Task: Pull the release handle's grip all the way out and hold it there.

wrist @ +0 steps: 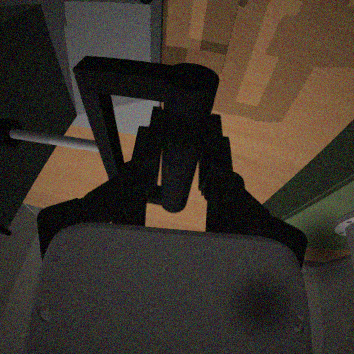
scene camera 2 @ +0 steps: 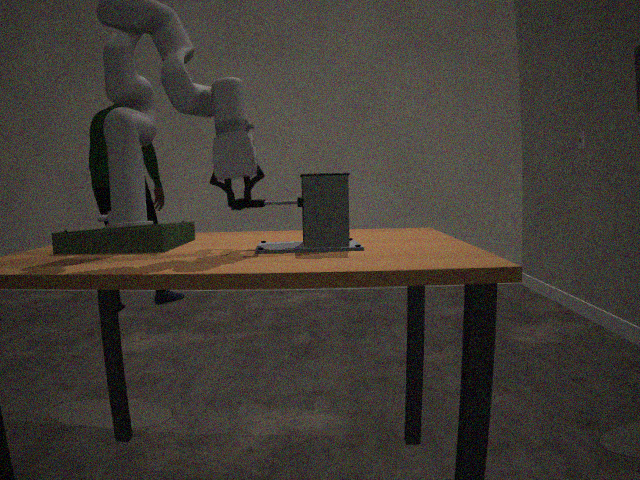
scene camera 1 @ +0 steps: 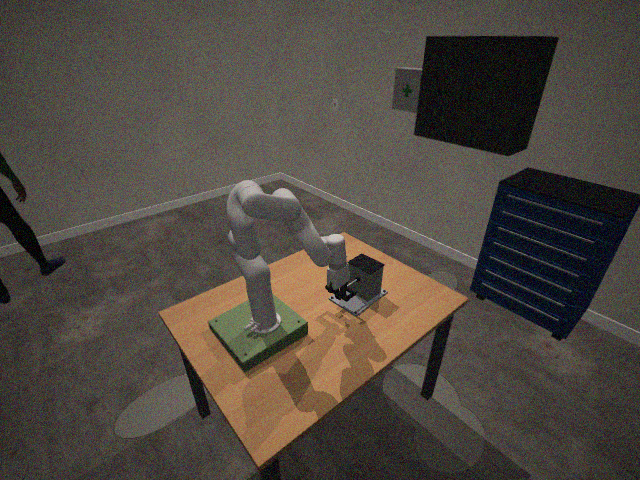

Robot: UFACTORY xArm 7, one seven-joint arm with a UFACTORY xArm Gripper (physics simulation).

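Observation:
The release handle is a black frame [wrist: 122,80] with a thick round grip bar [wrist: 176,187], on a thin metal rod [wrist: 55,140] [scene camera 2: 281,203]. The rod runs level into the side of an upright grey box [scene camera 2: 325,211] [scene camera 1: 368,276] [wrist: 25,100], and a stretch of it shows between frame and box. My gripper [wrist: 183,126] [scene camera 2: 241,202] [scene camera 1: 341,293] is shut on the grip, with one finger on each side of the bar. It points down and holds the grip well above the table, beside the box. Fingertips and grip blend together in the dark scene views.
The box stands on a grey base plate [scene camera 1: 356,305] [scene camera 2: 279,246] bolted to the wooden table [scene camera 1: 413,320] [scene camera 2: 413,253]. The arm's green base block [scene camera 1: 232,330] [scene camera 2: 124,238] is on the same table. A blue drawer cabinet [scene camera 1: 547,258] stands beyond it, and a person [scene camera 1: 20,232] is at the far left.

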